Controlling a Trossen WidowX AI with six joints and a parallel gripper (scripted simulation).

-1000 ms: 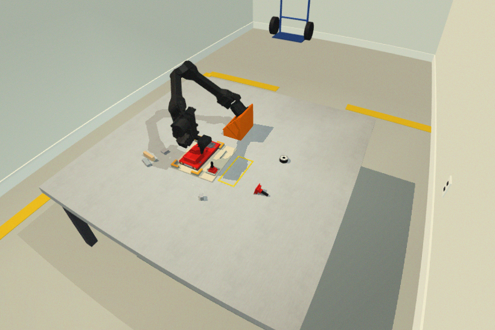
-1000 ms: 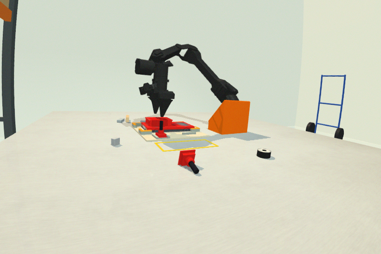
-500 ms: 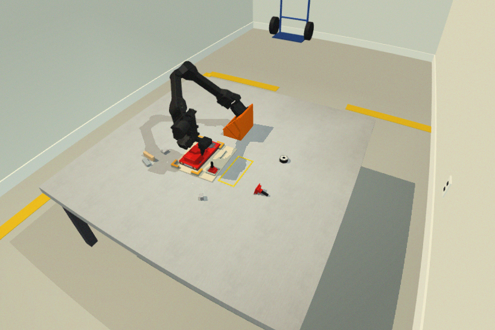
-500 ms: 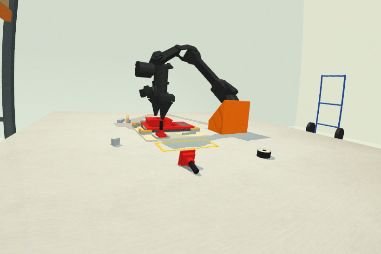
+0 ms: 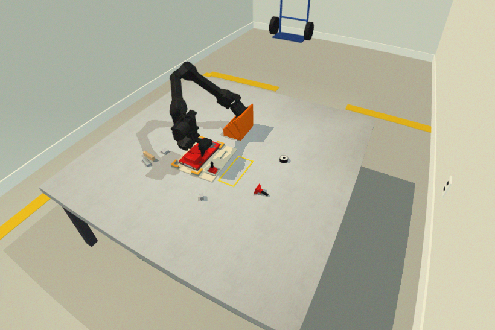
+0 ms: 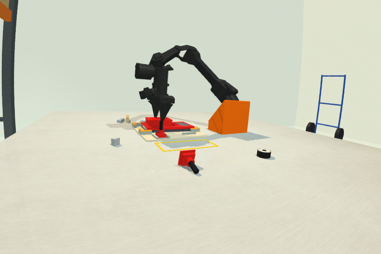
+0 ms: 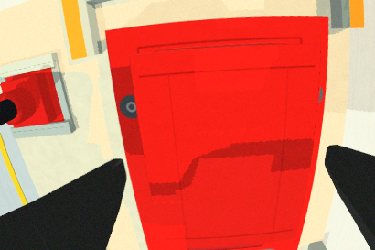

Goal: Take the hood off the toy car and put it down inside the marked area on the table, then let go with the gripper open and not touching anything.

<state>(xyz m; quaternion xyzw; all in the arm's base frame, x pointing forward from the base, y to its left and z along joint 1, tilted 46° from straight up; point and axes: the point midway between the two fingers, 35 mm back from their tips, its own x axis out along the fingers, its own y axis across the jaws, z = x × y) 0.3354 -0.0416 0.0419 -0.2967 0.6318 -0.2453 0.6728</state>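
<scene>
Right now the hood is 1 cm below my gripper tip. Also, from my gripper tip: black wheel 37 cm to the left, 22 cm behind, 4 cm below.
</scene>
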